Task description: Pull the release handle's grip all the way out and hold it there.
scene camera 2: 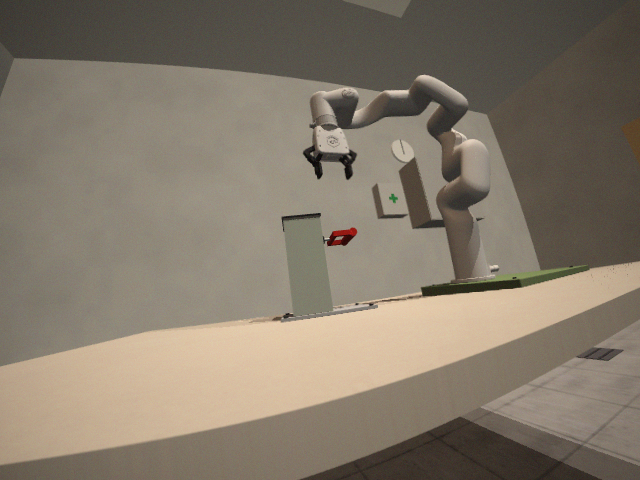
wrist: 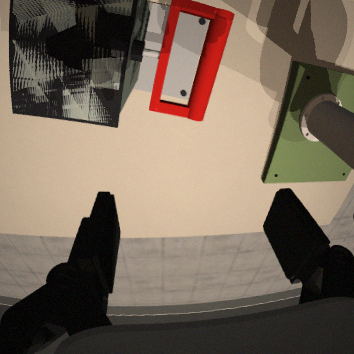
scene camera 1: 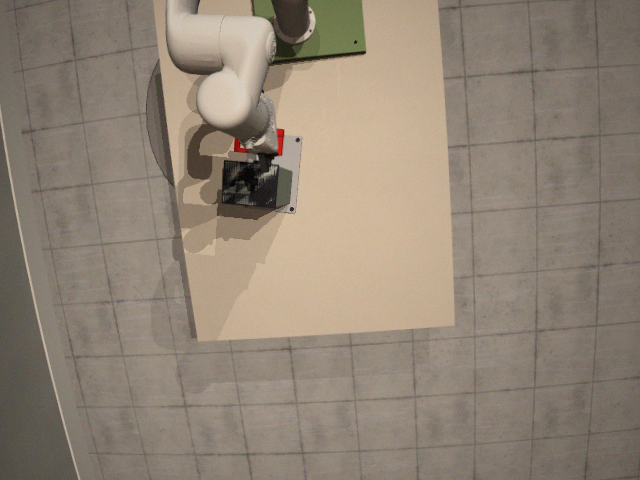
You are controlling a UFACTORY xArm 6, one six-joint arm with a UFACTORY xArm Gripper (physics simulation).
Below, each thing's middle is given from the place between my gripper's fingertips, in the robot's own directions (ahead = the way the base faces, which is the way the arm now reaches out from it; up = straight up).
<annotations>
Now: hand 6 cm short of the grey base plate (scene camera 1: pixel 291 155), 7 cm to the left of it and 37 cm above it.
</annotations>
